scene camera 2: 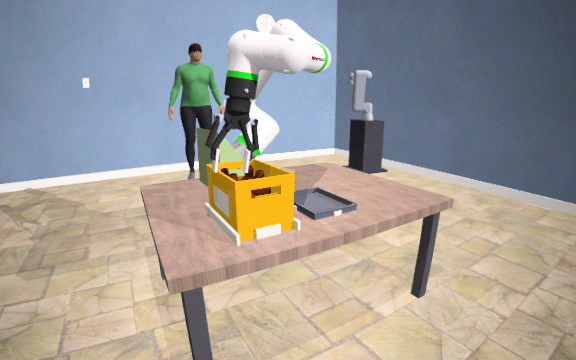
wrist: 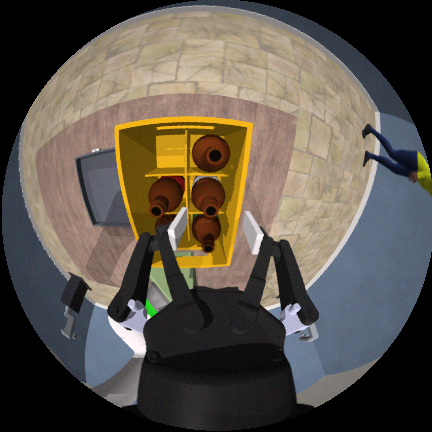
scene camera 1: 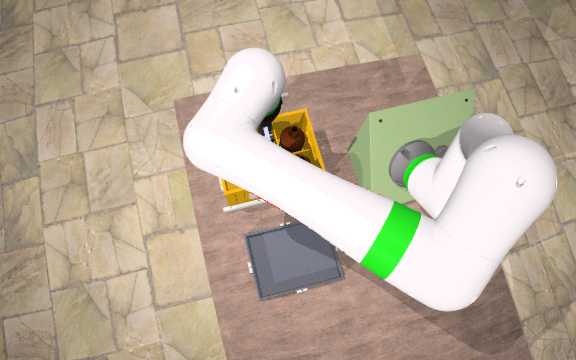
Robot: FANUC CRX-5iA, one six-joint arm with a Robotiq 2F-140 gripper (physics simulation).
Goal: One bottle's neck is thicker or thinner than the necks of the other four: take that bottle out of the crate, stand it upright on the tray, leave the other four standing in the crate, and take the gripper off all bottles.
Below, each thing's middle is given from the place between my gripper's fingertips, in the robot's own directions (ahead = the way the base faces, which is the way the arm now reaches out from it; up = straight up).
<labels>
Right now my hand is 4 cm past the dark grey tray (scene camera 1: 291, 257), 33 cm to the right of it and 16 cm above it.
</labels>
